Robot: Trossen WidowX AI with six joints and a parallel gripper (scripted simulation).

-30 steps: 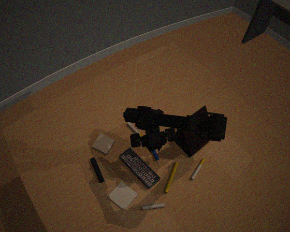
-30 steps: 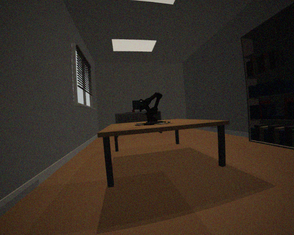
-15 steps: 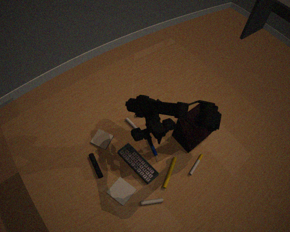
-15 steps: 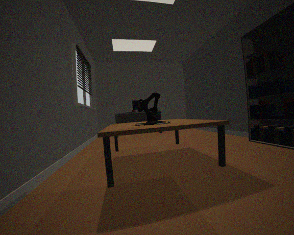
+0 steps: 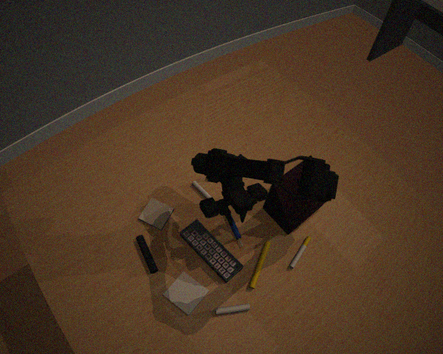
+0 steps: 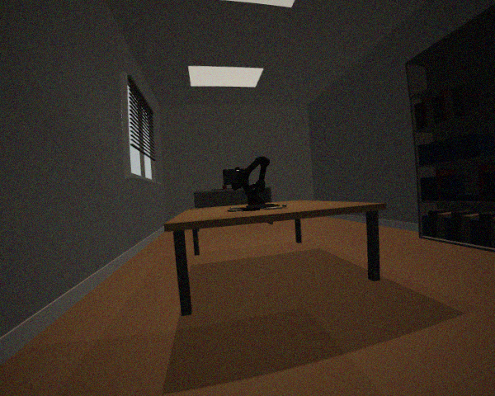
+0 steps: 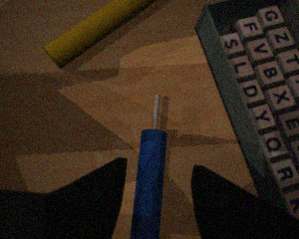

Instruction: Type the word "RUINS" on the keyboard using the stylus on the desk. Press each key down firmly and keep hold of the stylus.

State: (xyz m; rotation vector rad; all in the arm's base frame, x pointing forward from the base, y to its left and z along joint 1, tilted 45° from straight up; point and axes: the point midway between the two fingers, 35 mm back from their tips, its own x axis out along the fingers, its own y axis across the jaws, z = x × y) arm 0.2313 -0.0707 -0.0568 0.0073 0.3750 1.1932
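Right now the blue stylus is 1 cm ahead of my gripper tip, 1 cm to the left of it and 5 cm below it. From my gripper tip the other things lie so: black cylinder (25 cm ahead, 13 cm to the right, 4 cm below).
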